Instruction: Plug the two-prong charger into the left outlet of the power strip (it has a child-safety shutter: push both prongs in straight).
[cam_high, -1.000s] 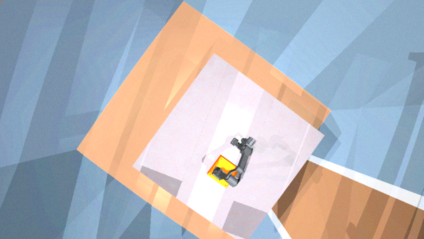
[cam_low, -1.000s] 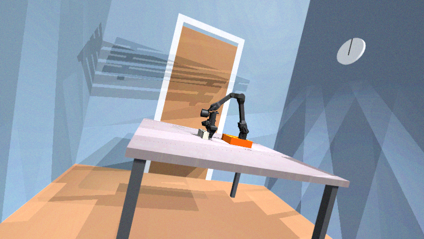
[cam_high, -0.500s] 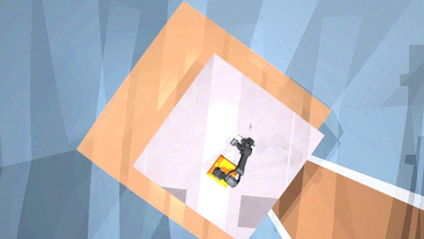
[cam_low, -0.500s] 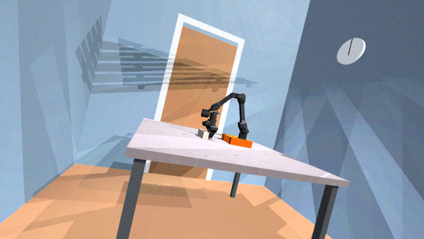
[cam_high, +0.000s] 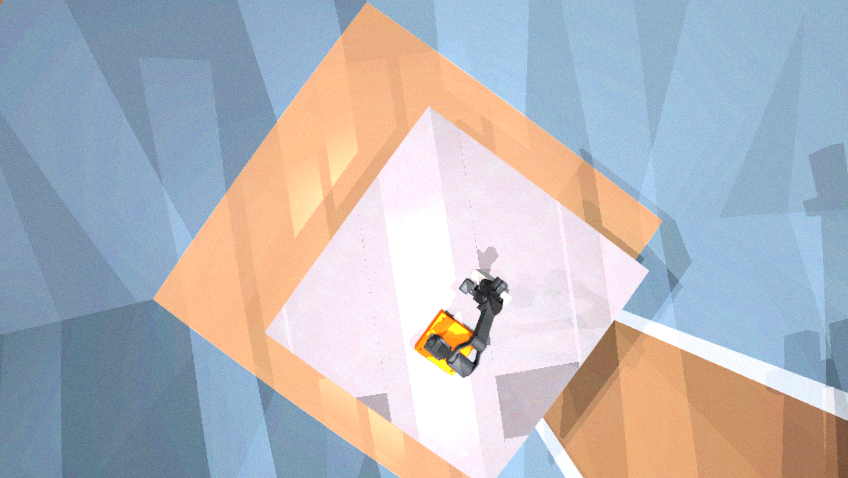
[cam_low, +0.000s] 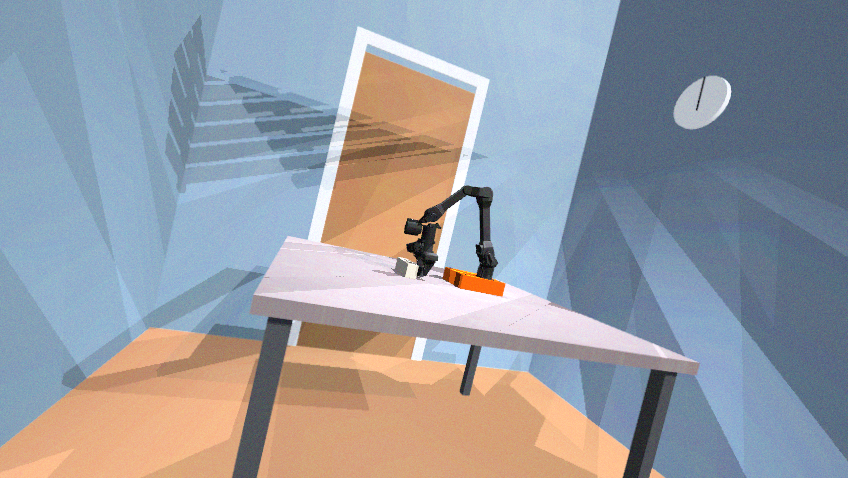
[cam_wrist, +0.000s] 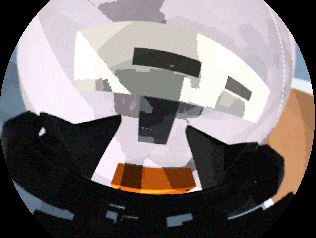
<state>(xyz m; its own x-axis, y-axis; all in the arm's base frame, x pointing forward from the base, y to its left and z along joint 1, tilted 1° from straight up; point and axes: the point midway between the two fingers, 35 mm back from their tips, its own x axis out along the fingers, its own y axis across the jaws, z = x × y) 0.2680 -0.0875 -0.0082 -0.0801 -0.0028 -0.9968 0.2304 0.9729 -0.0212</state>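
Now: gripper tip 3 cm short of the two-prong charger, 1 cm to the left of it and 1 cm below it.
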